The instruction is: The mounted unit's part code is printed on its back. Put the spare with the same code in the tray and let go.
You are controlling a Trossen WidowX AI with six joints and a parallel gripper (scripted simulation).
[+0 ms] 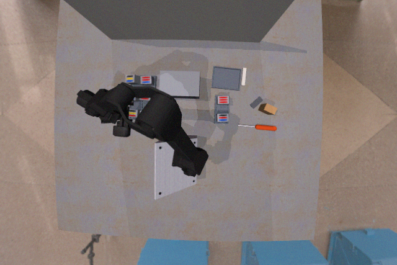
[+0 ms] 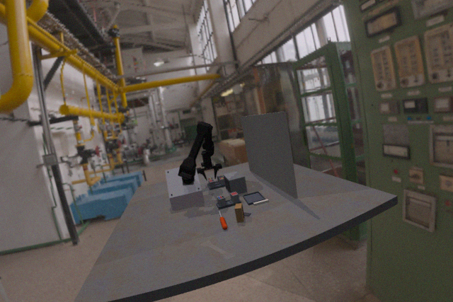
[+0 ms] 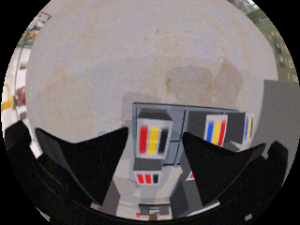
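Right now my gripper tip is 39 cm to the left of the grey tray, 22 cm short of it and 4 cm above it. Round my gripper tip: grey mounted unit: 19 cm to the right, 14 cm ahead, 1 cm above; then rack: 39 cm to the right, 7 cm ahead, 4 cm below; then tall grey panel: 37 cm ahead, 18 cm above, 17 cm to the right.
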